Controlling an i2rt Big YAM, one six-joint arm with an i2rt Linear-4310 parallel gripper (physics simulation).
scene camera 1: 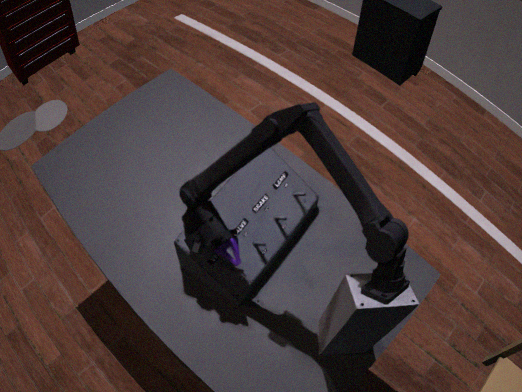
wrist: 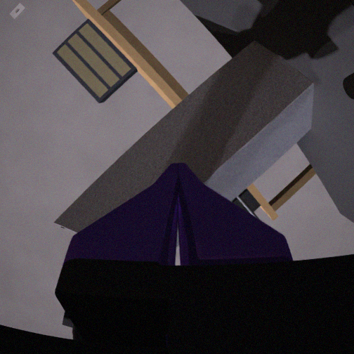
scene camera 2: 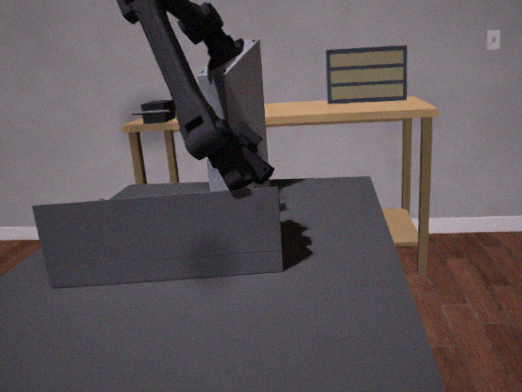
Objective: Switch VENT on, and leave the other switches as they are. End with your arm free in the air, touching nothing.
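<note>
The dark switch box has a sloped face. Its LAMP switch, BRAKE switch and the switch of the partly covered "ALVE" label show as small levers. The VENT label is mostly covered at the box's near-left end. The VENT switch is hidden in shadow behind the fingers, so its position cannot be told. My gripper is shut and empty, its purple tips low over the VENT end of the face. Whether they touch is unclear; the box hides them in scene camera 2.
The box stands on a grey table top. My arm arches over the box from its pale pedestal. A wooden bench with a slatted panel stands beyond the pedestal.
</note>
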